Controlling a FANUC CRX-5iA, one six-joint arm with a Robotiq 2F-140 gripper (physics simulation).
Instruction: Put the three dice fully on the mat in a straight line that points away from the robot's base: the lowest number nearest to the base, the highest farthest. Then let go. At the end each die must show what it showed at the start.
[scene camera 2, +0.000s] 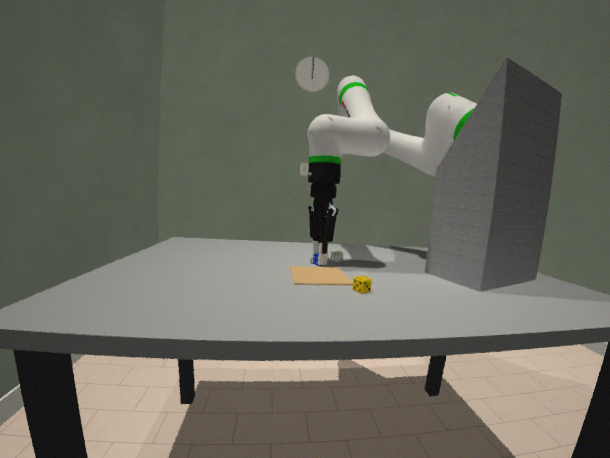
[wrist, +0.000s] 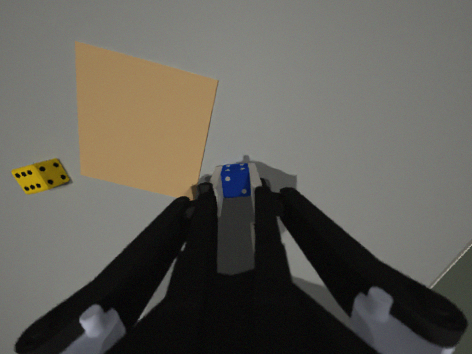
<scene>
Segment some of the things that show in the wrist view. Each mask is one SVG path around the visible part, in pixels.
My gripper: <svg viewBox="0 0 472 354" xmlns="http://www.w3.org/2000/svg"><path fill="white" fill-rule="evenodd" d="M467 319L454 303L377 259L296 189L286 187L280 189L280 193L272 192L267 187L265 180L259 177L255 163L248 163L251 197L255 214L254 269L234 275L217 273L218 217L221 216L224 195L221 180L222 166L216 166L210 182L201 183L197 186L198 199L190 201L189 197L186 196L176 198L90 283L30 325L18 338L15 344L15 352L17 354L451 354L467 329ZM176 258L165 298L135 324ZM276 216L280 217L280 220L334 299L351 318L351 325L355 333L293 283Z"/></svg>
A blue die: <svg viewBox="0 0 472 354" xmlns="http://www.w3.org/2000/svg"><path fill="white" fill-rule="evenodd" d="M247 163L230 164L222 167L221 180L225 198L251 195Z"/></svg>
A tan mat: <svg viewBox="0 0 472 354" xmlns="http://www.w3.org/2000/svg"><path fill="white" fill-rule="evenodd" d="M75 41L81 175L177 198L186 196L189 197L190 201L195 200L218 80Z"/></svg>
A yellow die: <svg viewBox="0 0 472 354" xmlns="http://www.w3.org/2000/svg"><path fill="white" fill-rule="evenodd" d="M58 159L51 159L14 169L11 173L26 194L49 190L69 181Z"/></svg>
</scene>
